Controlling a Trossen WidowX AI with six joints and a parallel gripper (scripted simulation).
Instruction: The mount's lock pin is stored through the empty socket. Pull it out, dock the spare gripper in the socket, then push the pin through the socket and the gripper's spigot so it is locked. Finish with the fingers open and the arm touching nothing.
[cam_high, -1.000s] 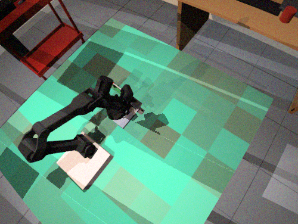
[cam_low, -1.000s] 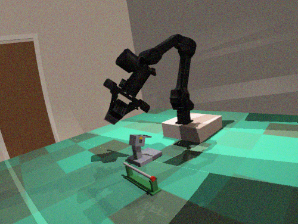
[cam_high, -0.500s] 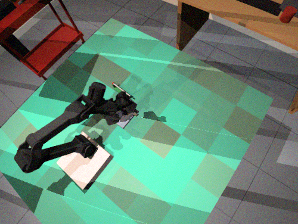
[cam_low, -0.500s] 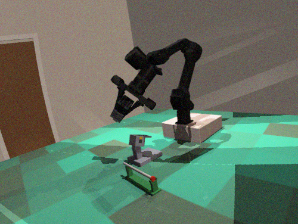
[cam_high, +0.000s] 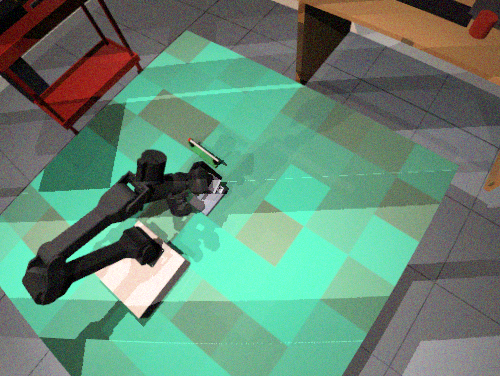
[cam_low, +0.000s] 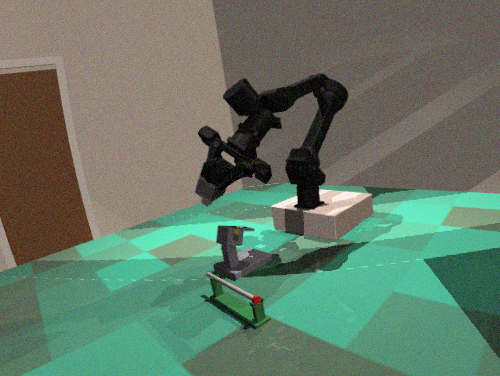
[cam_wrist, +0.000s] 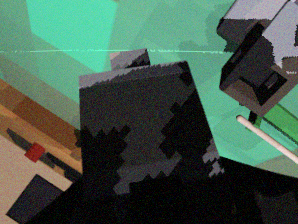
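The grey mount is 4 cm to the left of my gripper tip and 14 cm below it. Also, from my gripper tip: spare gripper (1 cm behind); then green pin rest (12 cm ahead, 16 cm to the left, 17 cm below).
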